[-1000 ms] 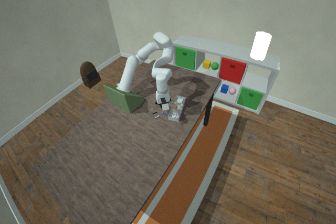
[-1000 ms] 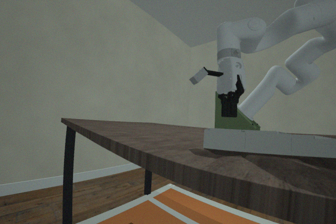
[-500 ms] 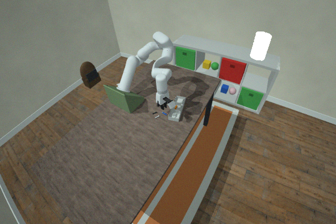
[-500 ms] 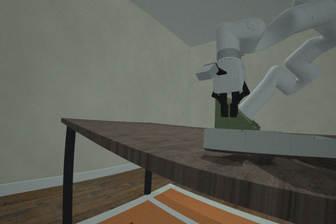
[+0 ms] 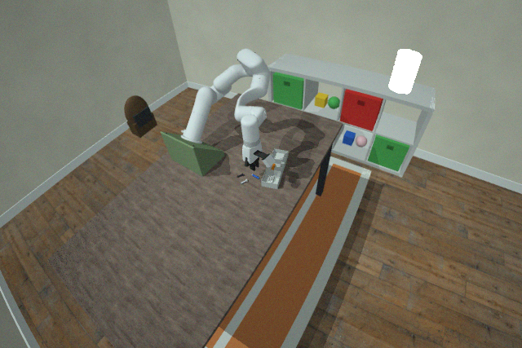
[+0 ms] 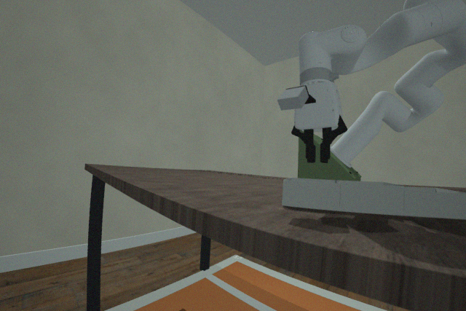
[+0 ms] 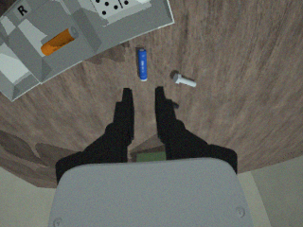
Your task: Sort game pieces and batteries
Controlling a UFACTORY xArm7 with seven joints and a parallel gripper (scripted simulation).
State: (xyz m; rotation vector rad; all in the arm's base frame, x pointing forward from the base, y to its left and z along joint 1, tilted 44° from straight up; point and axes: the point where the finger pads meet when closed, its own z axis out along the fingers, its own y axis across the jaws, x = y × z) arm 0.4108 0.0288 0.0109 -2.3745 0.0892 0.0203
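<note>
My gripper is now 9 cm above the blue battery. Also, from my hand: silver piece 9 cm below, 5 cm to the right, 3 cm behind; white domino 8 cm below, 8 cm ahead, 2 cm to the left; black bolt 9 cm below, 7 cm behind, 3 cm to the right.
</note>
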